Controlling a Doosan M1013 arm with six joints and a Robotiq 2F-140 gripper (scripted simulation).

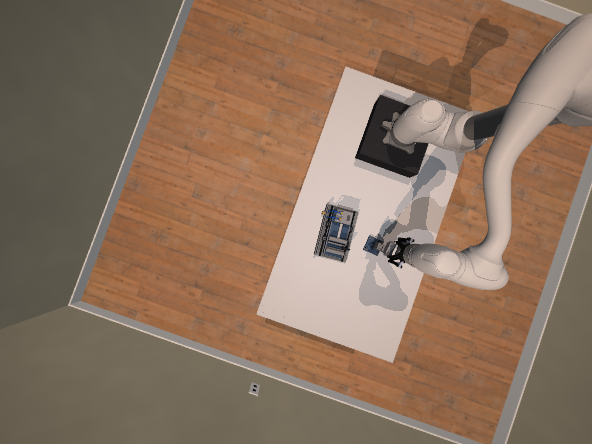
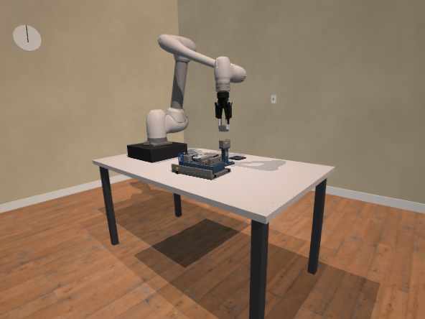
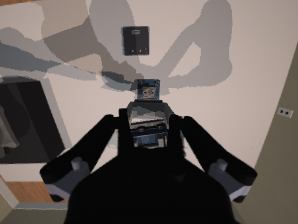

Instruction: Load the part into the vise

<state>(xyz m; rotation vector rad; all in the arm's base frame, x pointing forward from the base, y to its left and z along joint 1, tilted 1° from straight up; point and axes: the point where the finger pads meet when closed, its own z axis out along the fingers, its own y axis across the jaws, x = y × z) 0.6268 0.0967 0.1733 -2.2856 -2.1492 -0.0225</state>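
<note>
The part is 30 mm below my hand and 10 mm to the left of it. From my hand the other things lie so: vise base 220 mm to the right, 220 mm below, 10 mm ahead.
</note>
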